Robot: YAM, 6 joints.
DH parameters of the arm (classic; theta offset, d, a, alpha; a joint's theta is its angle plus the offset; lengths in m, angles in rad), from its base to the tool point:
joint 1: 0 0.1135 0.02 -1.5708
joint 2: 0 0 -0.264 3.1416
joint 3: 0.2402 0 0.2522 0
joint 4: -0.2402 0 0.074 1.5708
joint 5: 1.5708 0 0 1.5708
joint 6: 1.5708 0.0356 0 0
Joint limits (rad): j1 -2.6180..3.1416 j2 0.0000..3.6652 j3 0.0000..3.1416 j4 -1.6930..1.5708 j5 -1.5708..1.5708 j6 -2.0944..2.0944
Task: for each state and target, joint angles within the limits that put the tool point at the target. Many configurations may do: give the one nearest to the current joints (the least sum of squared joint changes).
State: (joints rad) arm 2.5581 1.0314 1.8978 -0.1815 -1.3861 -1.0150
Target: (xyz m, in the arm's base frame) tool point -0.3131 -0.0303 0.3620
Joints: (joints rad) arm 3.1267 1.4559 1.3076 -0.3269 -1.3821 -1.0150
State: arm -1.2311 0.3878 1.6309 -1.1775 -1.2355 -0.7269
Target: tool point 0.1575 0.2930 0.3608
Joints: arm -1.9600 0.0000 1.9886 -1.3720 -1.3271 -0.7269
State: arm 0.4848 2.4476 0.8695 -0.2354 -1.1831 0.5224
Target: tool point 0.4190 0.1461 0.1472
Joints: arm 0.2618 2.1438 1.3946 -0.0850 -1.1641 0.5224
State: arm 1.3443 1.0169 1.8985 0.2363 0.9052 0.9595
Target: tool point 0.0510 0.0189 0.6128
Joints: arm 0.9721 0.9211 1.7011 0.1784 1.0847 0.9595
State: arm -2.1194 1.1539 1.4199 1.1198 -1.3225 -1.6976
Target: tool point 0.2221 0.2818 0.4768
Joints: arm -2.1424 0.3315 1.8609 1.2421 -1.3048 -1.6976
